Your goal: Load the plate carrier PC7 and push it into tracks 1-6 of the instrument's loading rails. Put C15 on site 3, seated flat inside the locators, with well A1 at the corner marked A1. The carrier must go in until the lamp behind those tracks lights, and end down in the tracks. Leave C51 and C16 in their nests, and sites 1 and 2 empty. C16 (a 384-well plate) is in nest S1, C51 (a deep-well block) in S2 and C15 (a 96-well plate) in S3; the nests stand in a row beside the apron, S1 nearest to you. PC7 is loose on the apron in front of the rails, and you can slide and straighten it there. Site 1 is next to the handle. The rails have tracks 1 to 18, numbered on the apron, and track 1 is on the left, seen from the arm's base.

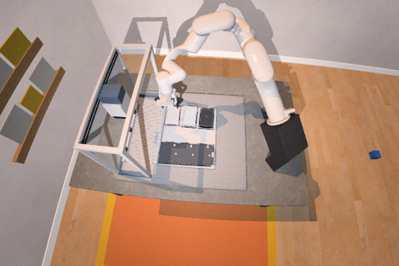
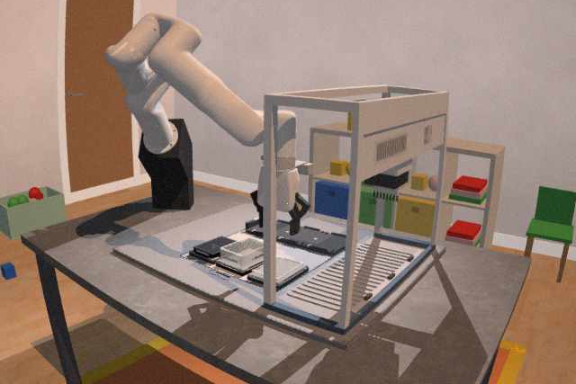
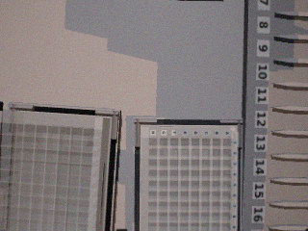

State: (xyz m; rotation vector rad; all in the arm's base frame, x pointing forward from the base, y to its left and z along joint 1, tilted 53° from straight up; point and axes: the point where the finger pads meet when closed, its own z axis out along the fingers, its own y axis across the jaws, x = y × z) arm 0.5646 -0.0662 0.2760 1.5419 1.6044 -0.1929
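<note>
The pale 96-well plate is 120 mm below my hand. The rest, counted from my hand: dark plate C16: 220 mm behind, 120 mm below, 50 mm to the left; then white deep-well block: 110 mm below, 110 mm behind, 30 mm to the left; then post: 170 mm to the right, 110 mm above, 60 mm ahead.
</note>
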